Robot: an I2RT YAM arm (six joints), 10 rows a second.
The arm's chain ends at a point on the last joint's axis. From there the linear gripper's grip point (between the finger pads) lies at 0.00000 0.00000 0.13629 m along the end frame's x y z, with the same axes.
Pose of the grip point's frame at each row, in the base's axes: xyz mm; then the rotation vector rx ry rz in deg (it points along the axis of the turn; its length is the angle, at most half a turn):
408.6 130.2 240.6 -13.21 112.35 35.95
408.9 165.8 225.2 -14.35 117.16 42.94
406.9 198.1 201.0 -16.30 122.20 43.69
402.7 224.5 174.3 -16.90 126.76 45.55
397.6 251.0 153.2 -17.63 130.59 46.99
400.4 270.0 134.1 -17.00 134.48 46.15
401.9 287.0 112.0 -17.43 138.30 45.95
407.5 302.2 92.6 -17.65 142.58 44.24
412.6 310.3 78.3 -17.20 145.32 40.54
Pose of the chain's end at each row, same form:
302.2 59.1 287.5 -13.21 112.35 35.95
314.0 84.4 279.3 -14.35 117.16 42.94
319.9 114.9 264.9 -16.30 122.20 43.69
323.7 139.4 245.6 -16.90 126.76 45.55
325.8 164.5 230.3 -17.63 130.59 46.99
333.1 186.0 217.7 -17.00 134.48 46.15
340.8 204.3 201.5 -17.43 138.30 45.95
352.3 223.2 189.0 -17.65 142.58 44.24
358.8 237.5 180.2 -17.20 145.32 40.54

